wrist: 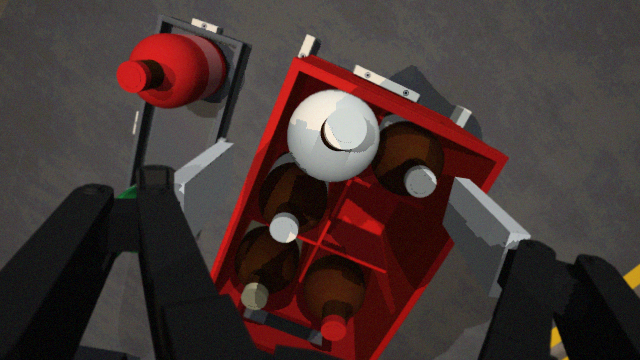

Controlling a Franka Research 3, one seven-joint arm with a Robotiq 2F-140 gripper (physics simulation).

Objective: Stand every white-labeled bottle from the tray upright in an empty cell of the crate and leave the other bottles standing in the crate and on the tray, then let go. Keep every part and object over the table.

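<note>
A white bottle [312,160] stands upright in the upper-left cell of the red crate [265,145], as the wrist view shows it. My gripper [341,184] is open and empty; its fingers are wide apart, one left of the crate's left wall, one over its right side, and neither touches the white bottle. Brown bottles with grey caps stand at the upper right [407,145] and middle left [295,190]. A pale-capped brown bottle [265,260] and a red-capped brown bottle [335,287] stand lower down. A cell right of the middle divider shows no bottle. Bottle labels in the crate are hidden.
A dark-framed tray [235,85] lies left of the crate. A red bottle [175,70] with a pale pinkish-white band stands at its upper end. A sliver of a green object [127,192] shows behind the left finger. Small white brackets [387,83] sit along the crate's upper wall.
</note>
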